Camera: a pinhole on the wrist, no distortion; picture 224 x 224 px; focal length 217.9 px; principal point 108.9 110.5 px. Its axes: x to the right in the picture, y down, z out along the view. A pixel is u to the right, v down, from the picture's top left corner.
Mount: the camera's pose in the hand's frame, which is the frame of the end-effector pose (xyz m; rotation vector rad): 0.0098 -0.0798 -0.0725 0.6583 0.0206 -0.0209
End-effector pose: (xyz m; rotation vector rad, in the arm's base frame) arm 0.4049 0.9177 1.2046 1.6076 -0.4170 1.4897
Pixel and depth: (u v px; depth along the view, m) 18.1 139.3 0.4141
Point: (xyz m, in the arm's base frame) 0.7682 0.8038 0.9856
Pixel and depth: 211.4 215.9 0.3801
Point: 0.7865 0.8146 1.3609
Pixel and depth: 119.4 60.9 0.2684
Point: 0.6924 1.0096 1.1305
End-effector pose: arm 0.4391 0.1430 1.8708 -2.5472 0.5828 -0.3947
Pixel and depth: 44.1 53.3 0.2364
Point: 0.5066 0.4166 1.9382
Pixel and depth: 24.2 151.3 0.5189
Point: 0.5361 0.6399 1.6704
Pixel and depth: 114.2 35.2 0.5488
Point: 0.7384 0.6742 1.9658
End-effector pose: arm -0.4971 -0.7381 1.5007 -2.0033 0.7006 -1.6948
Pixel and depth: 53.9 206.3 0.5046
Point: -0.0293 -0.5083 1.4710
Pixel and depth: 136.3 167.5 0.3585
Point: -0.2018 -0.6005 1.6420
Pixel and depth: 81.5 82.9 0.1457
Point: -0.4471 -0.5901 1.6020
